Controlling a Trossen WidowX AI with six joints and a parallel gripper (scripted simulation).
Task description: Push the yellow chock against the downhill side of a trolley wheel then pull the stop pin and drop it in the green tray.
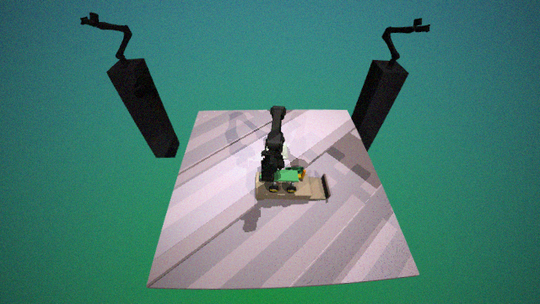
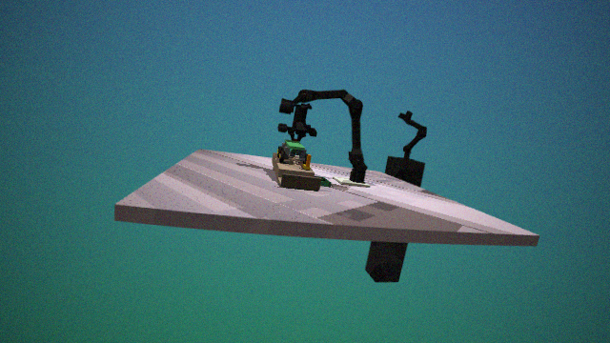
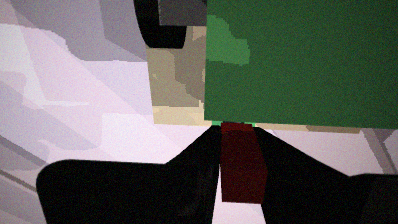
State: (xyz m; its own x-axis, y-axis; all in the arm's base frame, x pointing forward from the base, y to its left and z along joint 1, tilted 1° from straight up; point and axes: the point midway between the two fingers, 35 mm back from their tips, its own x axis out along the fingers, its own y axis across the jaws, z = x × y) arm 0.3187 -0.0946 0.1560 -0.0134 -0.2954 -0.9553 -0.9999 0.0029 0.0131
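My gripper tip is 30 mm past the yellow chock, 210 mm to the right of it and 50 mm above it. Also, from my gripper tip: red-headed stop pin: right at my gripper tip; green-topped trolley: 20 mm ahead, 110 mm to the left, 20 mm below; tan ramp: 20 mm ahead, 110 mm to the left, 90 mm below.
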